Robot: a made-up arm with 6 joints.
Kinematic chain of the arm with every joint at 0, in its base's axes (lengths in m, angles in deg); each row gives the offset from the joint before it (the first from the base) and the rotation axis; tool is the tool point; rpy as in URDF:
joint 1: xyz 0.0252 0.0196 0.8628 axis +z
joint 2: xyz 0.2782 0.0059 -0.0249 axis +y
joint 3: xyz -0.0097 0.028 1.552 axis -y
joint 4: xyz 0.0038 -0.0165 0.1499 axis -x
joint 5: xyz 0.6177 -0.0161 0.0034 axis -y
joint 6: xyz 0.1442 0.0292 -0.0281 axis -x
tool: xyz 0.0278 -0.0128 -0.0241 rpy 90 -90 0
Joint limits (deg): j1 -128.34..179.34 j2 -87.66..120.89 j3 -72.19..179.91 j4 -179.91..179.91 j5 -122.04..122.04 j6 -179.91..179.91
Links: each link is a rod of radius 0.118 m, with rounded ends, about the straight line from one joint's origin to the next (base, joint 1, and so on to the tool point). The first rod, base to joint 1, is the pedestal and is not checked.
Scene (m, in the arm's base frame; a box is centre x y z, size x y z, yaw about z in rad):
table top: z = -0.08
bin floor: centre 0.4 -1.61 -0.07 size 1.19 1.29 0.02 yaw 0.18
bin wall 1: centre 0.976 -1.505 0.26 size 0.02 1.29 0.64 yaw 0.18
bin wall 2: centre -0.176 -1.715 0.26 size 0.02 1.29 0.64 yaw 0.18
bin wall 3: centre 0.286 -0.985 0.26 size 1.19 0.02 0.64 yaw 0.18
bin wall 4: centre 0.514 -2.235 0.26 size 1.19 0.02 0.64 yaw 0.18
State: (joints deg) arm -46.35 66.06 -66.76 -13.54 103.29 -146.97
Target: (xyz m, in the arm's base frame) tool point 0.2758 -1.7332 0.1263
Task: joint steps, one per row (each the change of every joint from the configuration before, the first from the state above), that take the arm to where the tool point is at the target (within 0.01 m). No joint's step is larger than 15 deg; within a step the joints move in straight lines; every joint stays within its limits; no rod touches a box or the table.
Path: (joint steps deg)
1: -11.87 -0.80 6.87 -1.06 -0.03 -0.01
2: -11.86 -0.81 6.87 -1.05 -0.04 -0.02
3: -11.87 -0.80 6.87 -1.06 -0.03 -0.01
4: -0.02 13.85 7.00 0.21 -1.12 0.23
5: -0.02 13.86 7.00 0.21 -1.11 0.24

